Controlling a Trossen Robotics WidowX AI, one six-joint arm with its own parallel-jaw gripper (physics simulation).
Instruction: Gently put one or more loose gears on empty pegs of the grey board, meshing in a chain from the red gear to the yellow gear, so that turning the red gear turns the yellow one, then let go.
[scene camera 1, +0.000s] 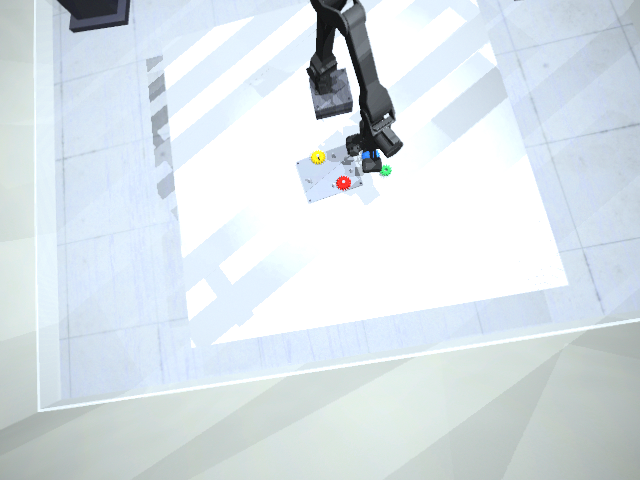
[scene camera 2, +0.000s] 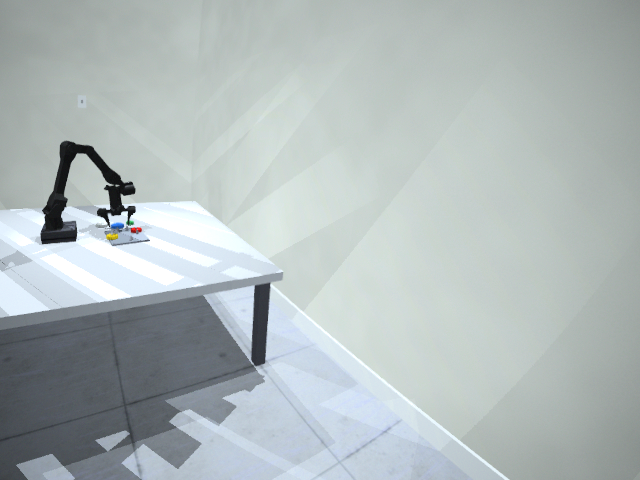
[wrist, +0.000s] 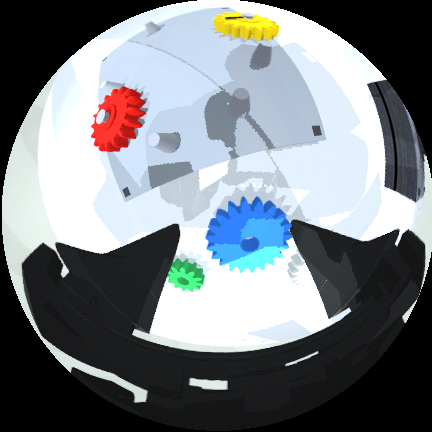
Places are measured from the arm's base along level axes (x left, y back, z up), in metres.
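Pixels of known places: gripper, fingertip midpoint: (scene camera 1: 368, 158) (scene camera 2: 119, 226) (wrist: 236, 227); arm's base at its link origin: (scene camera 1: 323, 86) (scene camera 2: 54, 228).
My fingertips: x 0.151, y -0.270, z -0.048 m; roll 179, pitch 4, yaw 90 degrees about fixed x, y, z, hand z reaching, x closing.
Ahead of a thing's pixels: the offset from my fingertips to its top centre. "pt": to the spot under its first point. Level surfaces: height alone.
The grey board @(dz +0.023, dx -0.148, dy -0.039 m) (scene camera 1: 323, 190) (scene camera 2: 127, 239) (wrist: 192, 95) lies on the table. It carries the red gear @(pt dz +0.022, dx -0.095, dy -0.093 m) (scene camera 1: 343, 182) (scene camera 2: 136, 229) (wrist: 124, 117), the yellow gear @(dz +0.018, dx -0.183, dy +0.017 m) (scene camera 1: 317, 157) (scene camera 2: 112, 236) (wrist: 245, 29) and several bare pegs. A loose blue gear @(dz +0.009, dx +0.009, dy +0.009 m) (scene camera 1: 369, 154) (scene camera 2: 117, 225) (wrist: 227, 235) lies beside the board, between and below my fingertips. My gripper (scene camera 2: 118, 224) (wrist: 236, 227) is open and holds nothing; the right finger's tip overlaps the gear's edge in the wrist view. A small green gear @(dz +0.009, dx +0.059, dy -0.052 m) (scene camera 1: 386, 169) (scene camera 2: 130, 222) (wrist: 194, 274) lies near the left finger. A white gear @(dz +0.009, dx +0.047, dy +0.089 m) (scene camera 2: 100, 225) (wrist: 297, 272) is partly hidden behind the right finger.
The arm's base (scene camera 1: 331, 98) (scene camera 2: 58, 233) (wrist: 400, 145) stands on the table @(dz -0.008 m) (scene camera 2: 222, 248), near the board's yellow-gear side. The bare pegs nearest the blue gear include an upright peg @(dz +0.021, dx -0.063, dy -0.044 m) (wrist: 164, 141) and a shaded peg @(dz +0.021, dx -0.082, dy +0.002 m) (wrist: 240, 101). Shadows cross the board.
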